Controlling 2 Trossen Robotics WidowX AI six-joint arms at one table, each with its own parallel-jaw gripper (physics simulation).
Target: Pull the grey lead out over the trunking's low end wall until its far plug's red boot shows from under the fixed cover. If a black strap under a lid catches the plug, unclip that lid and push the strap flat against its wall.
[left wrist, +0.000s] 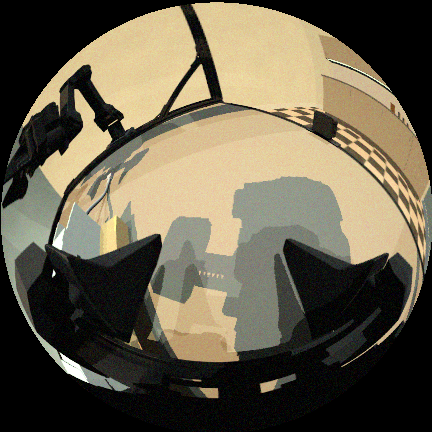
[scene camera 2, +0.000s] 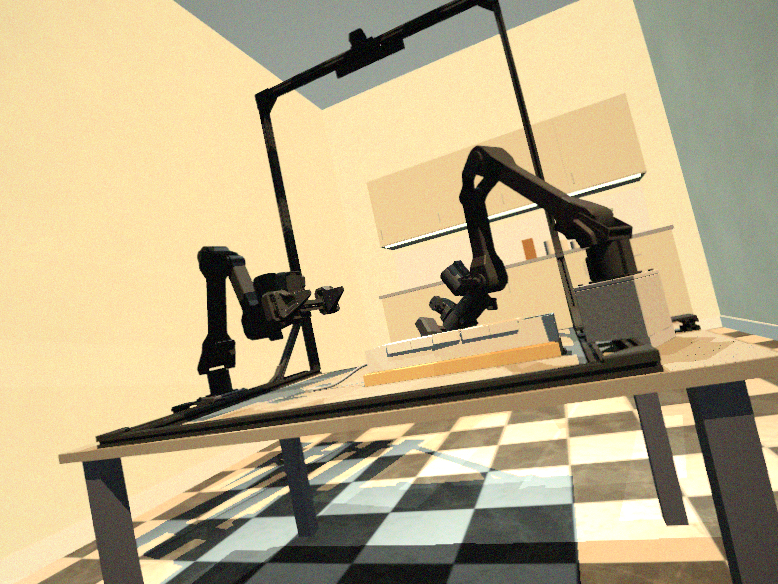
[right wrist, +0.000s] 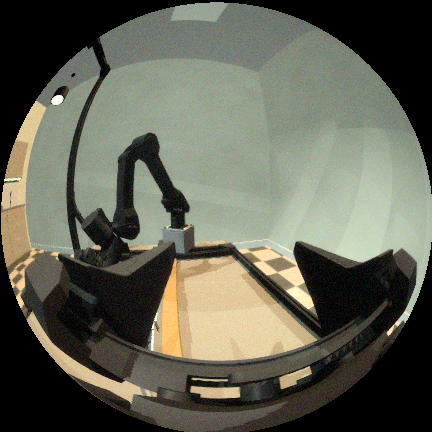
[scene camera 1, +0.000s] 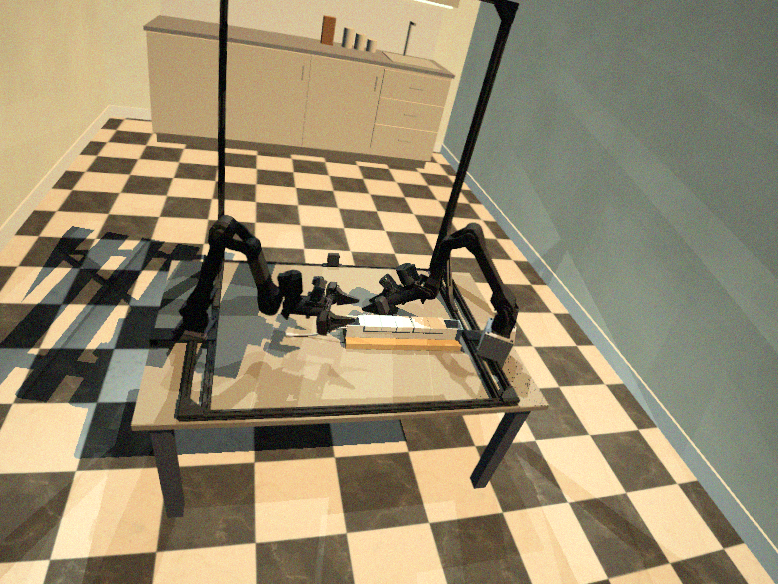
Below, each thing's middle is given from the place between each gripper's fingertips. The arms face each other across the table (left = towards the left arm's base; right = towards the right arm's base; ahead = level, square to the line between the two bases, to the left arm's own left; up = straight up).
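Scene:
The trunking (scene camera 2: 537, 338) is 20 cm to the left of my right hand, 18 cm below it and 13 cm behind it. As for my left gripper, it is 1 cm below the trunking, 12 cm to the right of it and 14 cm short of it. Going by its middle, the trunking is nearer to my left gripper than to my right hand.

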